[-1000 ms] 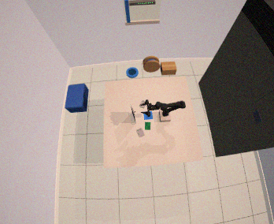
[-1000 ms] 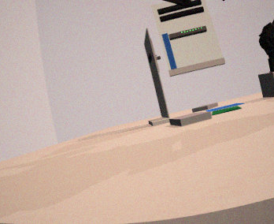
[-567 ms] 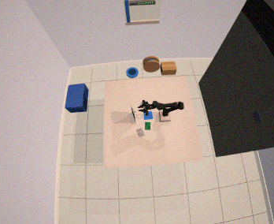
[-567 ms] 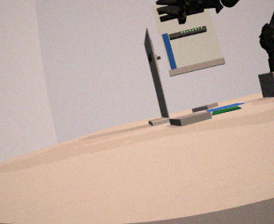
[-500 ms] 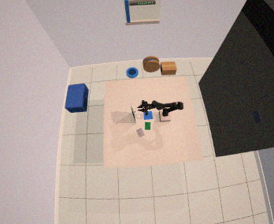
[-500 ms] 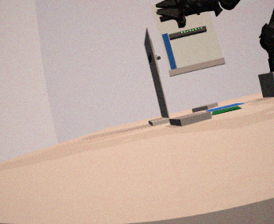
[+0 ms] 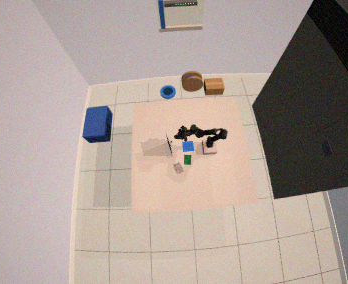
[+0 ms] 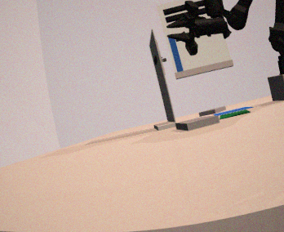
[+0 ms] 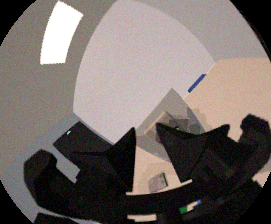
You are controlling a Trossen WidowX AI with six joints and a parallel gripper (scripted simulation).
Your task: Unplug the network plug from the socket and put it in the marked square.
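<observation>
My gripper tip is now 4 cm short of the network plug and 9 cm above it. Also, from my gripper tip: upright grey panel 6 cm ahead, 1 cm to the left, 17 cm below; blue square mark 14 cm behind, 30 cm below; green patch 11 cm behind, 15 cm to the left, 30 cm below.
</observation>
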